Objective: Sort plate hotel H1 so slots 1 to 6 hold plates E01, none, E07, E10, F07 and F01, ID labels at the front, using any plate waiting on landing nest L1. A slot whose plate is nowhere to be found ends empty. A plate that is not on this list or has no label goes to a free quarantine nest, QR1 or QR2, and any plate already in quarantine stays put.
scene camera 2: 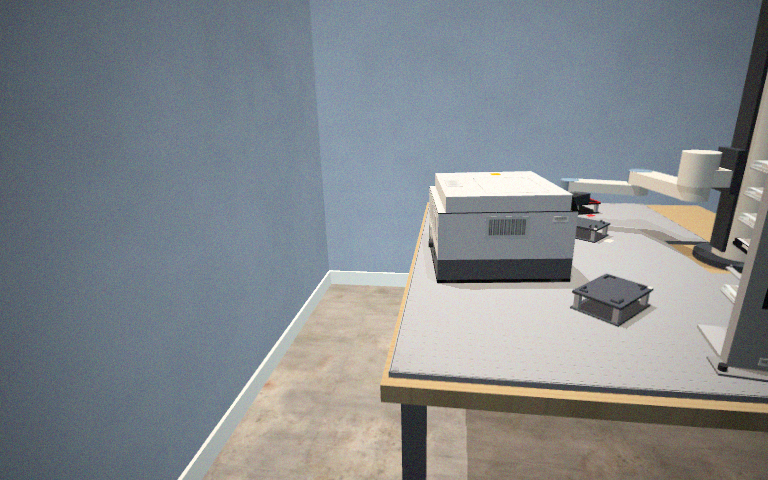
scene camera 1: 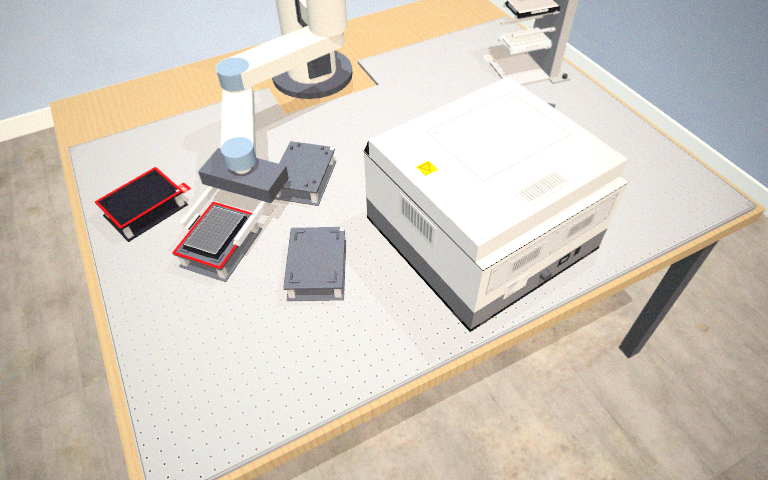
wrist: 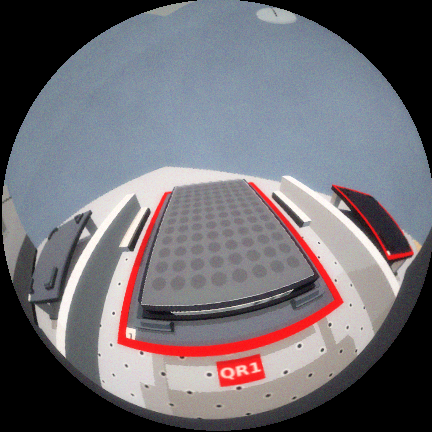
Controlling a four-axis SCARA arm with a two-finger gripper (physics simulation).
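Seen in the pictures: gripper, fingertip midpoint: [scene camera 1: 209, 234] [wrist: 210, 191]; arm's base, link origin: [scene camera 2: 738, 260] [scene camera 1: 312, 74].
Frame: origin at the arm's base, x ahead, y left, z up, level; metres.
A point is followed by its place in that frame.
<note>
A dark plate with a grey, round-welled top [scene camera 1: 218, 227] @(x 0.551, y -0.447, z 0.077 m) [wrist: 220, 250] @(x 0.531, y -0.429, z 0.077 m) sits flat on the red-edged quarantine nest QR1 [scene camera 1: 198, 260] @(x 0.609, y -0.512, z 0.064 m) [wrist: 230, 348]. No ID is readable on its front edge. My gripper [scene camera 1: 212, 232] @(x 0.567, y -0.471, z 0.083 m) [wrist: 210, 191] @(x 0.567, y -0.471, z 0.083 m) is open around the plate; gaps show between both finger pads and its sides. Its fingertips are hidden in scene camera 2. A second red-edged nest with a black top [scene camera 1: 141, 198] @(x 0.363, y -0.581, z 0.063 m) [wrist: 376, 220] @(x 0.370, y -0.561, z 0.063 m) shows no plate. A grey nest [scene camera 1: 316, 257] @(x 0.720, y -0.287, z 0.063 m) [wrist: 60, 260] @(x 0.664, y -0.316, z 0.063 m) also carries no plate. Hotel H1 [scene camera 1: 557, 45] @(x 0.385, y 0.612, z 0.127 m) [scene camera 2: 747, 316] @(x 0.379, y 0.644, z 0.127 m) holds several plates with unreadable labels.
A large white instrument [scene camera 1: 509, 147] @(x 0.803, y 0.114, z 0.267 m) [scene camera 2: 506, 198] @(x 0.778, y 0.274, z 0.259 m) stands right of the nests. Another bare grey nest [scene camera 1: 308, 165] @(x 0.445, y -0.191, z 0.063 m) is behind my gripper's housing. One more bare nest [scene camera 2: 611, 289] @(x 0.529, y 0.403, z 0.063 m) stands between the instrument and the hotel. The arm's base [scene camera 1: 311, 84] @(x 0.074, y -0.032, z 0.020 m) is at the back edge.
</note>
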